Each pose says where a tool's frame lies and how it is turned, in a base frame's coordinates. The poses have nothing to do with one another.
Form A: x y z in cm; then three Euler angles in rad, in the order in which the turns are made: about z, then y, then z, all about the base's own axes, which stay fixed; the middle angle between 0 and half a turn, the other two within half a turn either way.
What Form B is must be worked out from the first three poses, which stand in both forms.
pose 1, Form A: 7.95 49.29 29.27 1.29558 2.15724 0.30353
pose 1, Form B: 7.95 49.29 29.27 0.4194 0.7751 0.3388 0.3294
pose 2, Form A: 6.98 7.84 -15.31 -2.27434 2.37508 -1.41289
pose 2, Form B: 6.98 7.84 -15.31 0.3872 -0.8427 0.3601 0.1008
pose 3, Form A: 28.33 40.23 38.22 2.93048 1.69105 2.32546
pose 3, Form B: 28.33 40.23 38.22 -0.2229 -0.7143 -0.3259 0.5777
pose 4, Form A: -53.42 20.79 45.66 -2.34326 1.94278 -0.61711
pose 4, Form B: -53.42 20.79 45.66 -0.6274 0.5368 -0.5618 0.0510
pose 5, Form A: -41.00 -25.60 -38.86 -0.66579 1.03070 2.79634
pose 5, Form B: -41.00 -25.60 -38.86 -0.4865 -0.0786 0.7613 0.4214
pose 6, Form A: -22.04 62.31 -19.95 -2.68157 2.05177 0.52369
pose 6, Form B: -22.04 62.31 -19.95 -0.8547 -0.0272 -0.4569 0.2448
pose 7, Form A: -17.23 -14.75 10.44 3.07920 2.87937 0.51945
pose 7, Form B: -17.23 -14.75 10.44 -0.9498 -0.2844 -0.1273 0.0296
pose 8, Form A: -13.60 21.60 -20.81 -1.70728 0.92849 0.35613
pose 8, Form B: -13.60 21.60 -20.81 -0.3842 0.2299 -0.5592 0.6978
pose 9, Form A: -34.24 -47.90 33.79 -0.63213 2.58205 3.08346
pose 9, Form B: -34.24 -47.90 33.79 -0.9218 -0.2721 0.2599 0.0934
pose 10, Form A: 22.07 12.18 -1.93 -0.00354 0.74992 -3.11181
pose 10, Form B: 22.07 12.18 -1.93 0.3662 0.0061 -0.9304 0.0122
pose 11, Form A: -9.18 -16.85 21.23 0.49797 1.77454 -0.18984
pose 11, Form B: -9.18 -16.85 21.23 0.2614 0.7300 0.0969 0.6241
